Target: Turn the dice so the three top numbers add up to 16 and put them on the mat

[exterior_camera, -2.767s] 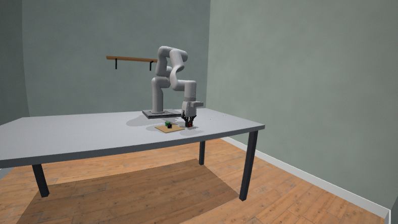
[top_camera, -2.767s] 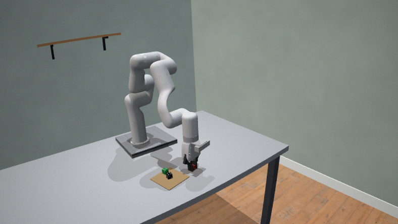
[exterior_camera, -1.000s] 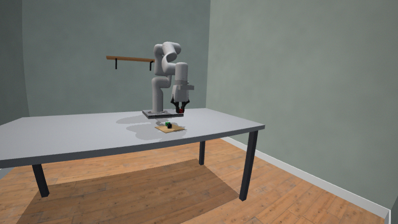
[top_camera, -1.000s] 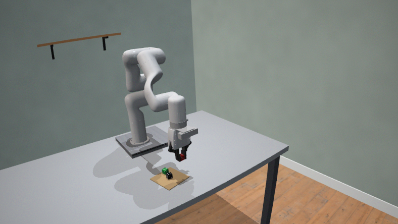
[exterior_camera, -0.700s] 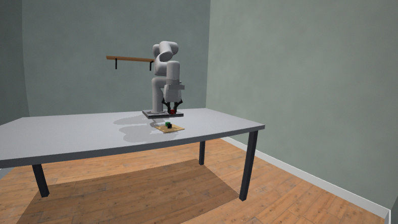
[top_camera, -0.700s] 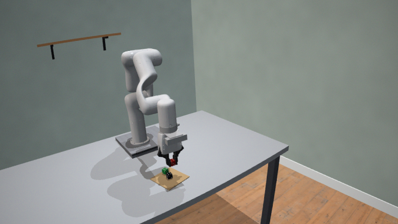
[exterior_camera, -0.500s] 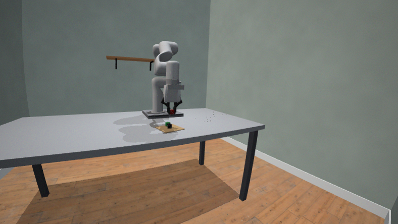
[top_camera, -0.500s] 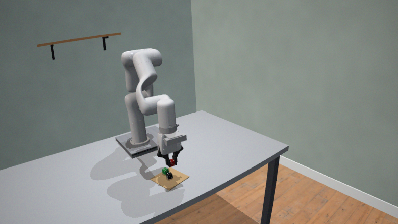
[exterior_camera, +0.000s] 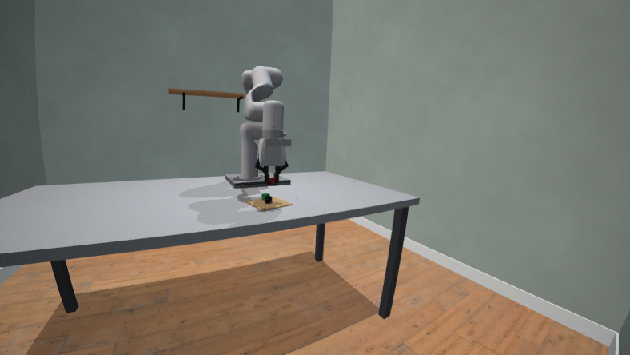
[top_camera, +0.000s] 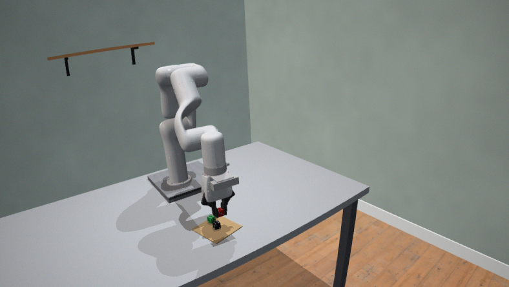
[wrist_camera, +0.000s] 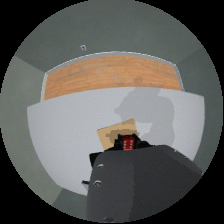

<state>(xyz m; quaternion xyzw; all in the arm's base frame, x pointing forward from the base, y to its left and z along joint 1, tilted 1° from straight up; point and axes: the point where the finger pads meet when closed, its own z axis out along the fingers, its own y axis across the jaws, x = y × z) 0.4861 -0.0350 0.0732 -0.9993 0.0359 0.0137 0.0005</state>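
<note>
Right now my hand is 90 mm above the black die and 50 mm past it. The rest, counted from my hand: tan mat (110 mm below, 50 mm behind); red die (10 mm below); green die (100 mm behind, 90 mm below, 10 mm to the left).
</note>
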